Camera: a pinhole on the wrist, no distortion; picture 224 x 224 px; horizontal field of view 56.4 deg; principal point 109.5 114.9 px. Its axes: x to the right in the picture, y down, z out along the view. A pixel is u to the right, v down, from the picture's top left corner.
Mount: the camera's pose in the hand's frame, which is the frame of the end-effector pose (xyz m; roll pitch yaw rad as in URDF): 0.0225 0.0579 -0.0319 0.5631 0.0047 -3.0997
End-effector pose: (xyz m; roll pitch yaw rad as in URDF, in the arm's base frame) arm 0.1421 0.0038 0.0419 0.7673 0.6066 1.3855
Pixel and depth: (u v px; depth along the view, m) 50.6 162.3 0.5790
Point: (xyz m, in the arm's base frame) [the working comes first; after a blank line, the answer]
In the camera's frame: -0.1633 0.1314 0.5790

0.4027 0.4273 0.4046
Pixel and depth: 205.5 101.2 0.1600
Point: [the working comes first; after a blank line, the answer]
In the camera's frame: 0.0735 -0.0105 0.1600

0.1130 0.0635 0.2162
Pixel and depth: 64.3 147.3 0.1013
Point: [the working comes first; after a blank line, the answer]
In the camera's frame: -0.0219 0.0157 0.1013

0.1325 0.1070 0.1114
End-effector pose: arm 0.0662 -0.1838 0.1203 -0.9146 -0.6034 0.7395
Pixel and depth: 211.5 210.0 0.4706
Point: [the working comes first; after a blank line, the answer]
In the camera's frame: 0.2298 0.2143 0.4706

-0.4509 -0.0439 0.1635
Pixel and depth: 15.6 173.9 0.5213
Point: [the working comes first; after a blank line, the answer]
In the camera's frame: -0.2343 0.1472 0.5213

-0.1864 0.2925 0.3620
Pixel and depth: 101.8 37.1 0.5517
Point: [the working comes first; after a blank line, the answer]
In the camera's frame: -0.0203 -0.2055 0.5517

-0.2190 0.3394 -0.0477
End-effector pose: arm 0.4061 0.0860 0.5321 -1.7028 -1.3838 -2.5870
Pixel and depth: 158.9 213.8 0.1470
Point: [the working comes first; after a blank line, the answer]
In the camera's frame: 0.0348 0.0696 0.1470

0.3934 -0.0610 0.5014
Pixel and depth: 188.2 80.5 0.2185
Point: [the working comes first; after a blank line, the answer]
In the camera's frame: 0.0823 -0.0360 0.2185

0.2909 -0.1096 0.4262
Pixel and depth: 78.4 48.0 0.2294
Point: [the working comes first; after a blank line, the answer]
In the camera's frame: -0.0342 -0.0735 0.2294

0.2305 -0.1285 0.5315
